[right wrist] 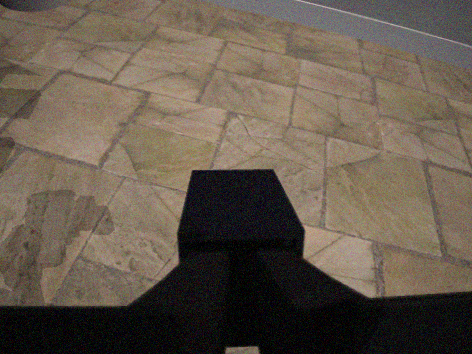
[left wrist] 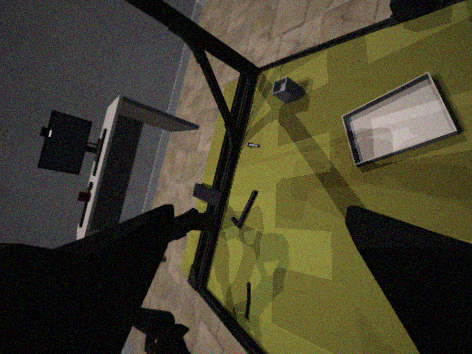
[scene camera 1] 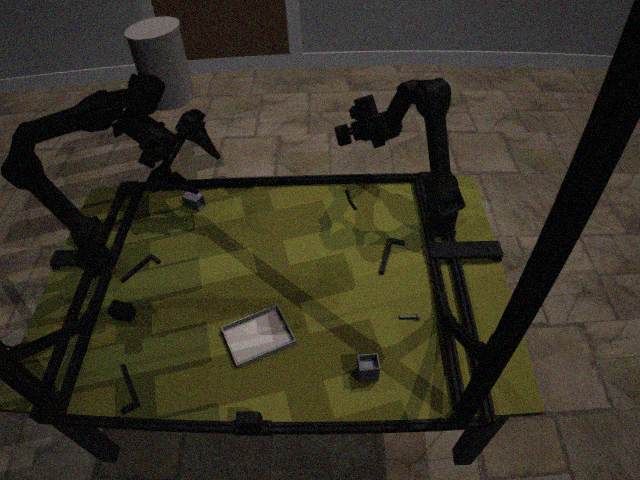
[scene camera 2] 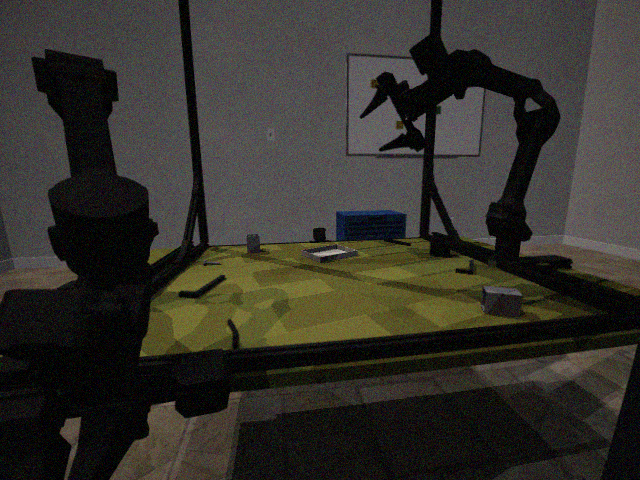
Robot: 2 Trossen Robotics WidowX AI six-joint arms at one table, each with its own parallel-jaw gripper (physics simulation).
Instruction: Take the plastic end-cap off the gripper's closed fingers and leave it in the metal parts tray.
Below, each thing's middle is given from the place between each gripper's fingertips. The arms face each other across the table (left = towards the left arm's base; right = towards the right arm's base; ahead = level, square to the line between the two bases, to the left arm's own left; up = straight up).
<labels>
The metal parts tray (scene camera 1: 254, 337) is 71 cm behind my right hand, 36 cm to the left of it and 4 cm below it.
Right now my left hand is 18 cm past the metal parts tray, 5 cm to the left of it and 33 cm above it.
</labels>
